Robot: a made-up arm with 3 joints. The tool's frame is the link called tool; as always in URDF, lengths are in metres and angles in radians. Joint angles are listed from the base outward. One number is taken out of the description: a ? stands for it. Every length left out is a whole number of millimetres.
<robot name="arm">
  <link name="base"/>
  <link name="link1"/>
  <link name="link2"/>
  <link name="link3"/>
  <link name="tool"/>
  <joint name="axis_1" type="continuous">
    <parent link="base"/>
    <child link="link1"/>
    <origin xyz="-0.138 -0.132 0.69" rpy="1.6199 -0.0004 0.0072"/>
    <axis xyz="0 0 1"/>
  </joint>
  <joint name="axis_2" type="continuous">
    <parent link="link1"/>
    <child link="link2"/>
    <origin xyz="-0.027 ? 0" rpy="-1.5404 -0.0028 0.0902"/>
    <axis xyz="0 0 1"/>
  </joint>
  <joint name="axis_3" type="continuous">
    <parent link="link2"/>
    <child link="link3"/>
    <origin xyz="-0.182 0.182 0" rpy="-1.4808 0.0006 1.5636"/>
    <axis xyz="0 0 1"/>
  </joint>
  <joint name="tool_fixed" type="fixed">
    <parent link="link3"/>
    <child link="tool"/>
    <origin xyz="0.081 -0.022 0" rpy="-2.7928 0.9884 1.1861"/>
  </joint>
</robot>
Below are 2 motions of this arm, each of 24 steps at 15 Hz.
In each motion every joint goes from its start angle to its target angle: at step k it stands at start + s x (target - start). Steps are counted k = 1, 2, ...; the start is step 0. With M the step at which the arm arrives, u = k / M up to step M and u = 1 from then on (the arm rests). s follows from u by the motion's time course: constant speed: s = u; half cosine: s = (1 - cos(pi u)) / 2; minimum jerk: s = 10 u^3 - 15 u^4 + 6 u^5.
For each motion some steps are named. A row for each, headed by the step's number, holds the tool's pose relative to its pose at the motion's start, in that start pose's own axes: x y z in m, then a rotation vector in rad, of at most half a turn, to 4 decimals.
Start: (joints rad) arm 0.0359 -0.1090 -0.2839
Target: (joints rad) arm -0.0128 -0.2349 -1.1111
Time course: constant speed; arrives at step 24
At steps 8, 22, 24:
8: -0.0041 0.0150 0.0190 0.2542 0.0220 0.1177
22: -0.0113 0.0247 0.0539 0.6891 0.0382 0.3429
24: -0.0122 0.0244 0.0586 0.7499 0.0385 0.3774

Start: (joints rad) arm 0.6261 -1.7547 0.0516
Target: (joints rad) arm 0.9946 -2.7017 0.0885
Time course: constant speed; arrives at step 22
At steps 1, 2, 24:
1: 0.0078 0.0121 0.0036 0.0373 -0.0172 -0.0183
2: 0.0156 0.0240 0.0078 0.0746 -0.0339 -0.0372
24: 0.1792 0.1624 0.1807 0.7977 -0.2460 -0.5267

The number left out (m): -0.109
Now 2 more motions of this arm.
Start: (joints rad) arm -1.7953 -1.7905 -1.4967
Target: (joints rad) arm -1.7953 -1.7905 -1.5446
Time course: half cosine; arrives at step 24
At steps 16, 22, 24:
16: -0.0016 0.0011 0.0022 0.0300 0.0068 0.0186
22: -0.0022 0.0015 0.0030 0.0393 0.0089 0.0243
24: -0.0022 0.0015 0.0030 0.0400 0.0090 0.0248

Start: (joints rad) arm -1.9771 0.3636 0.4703
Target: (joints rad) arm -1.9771 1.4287 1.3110
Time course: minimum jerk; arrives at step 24
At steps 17, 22, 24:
17: -0.0461 -0.2902 -0.0316 -1.0797 -0.2732 0.4043
22: -0.0309 -0.3381 -0.0151 -1.2357 -0.3829 0.4910
24: -0.0302 -0.3397 -0.0144 -1.2408 -0.3870 0.4941

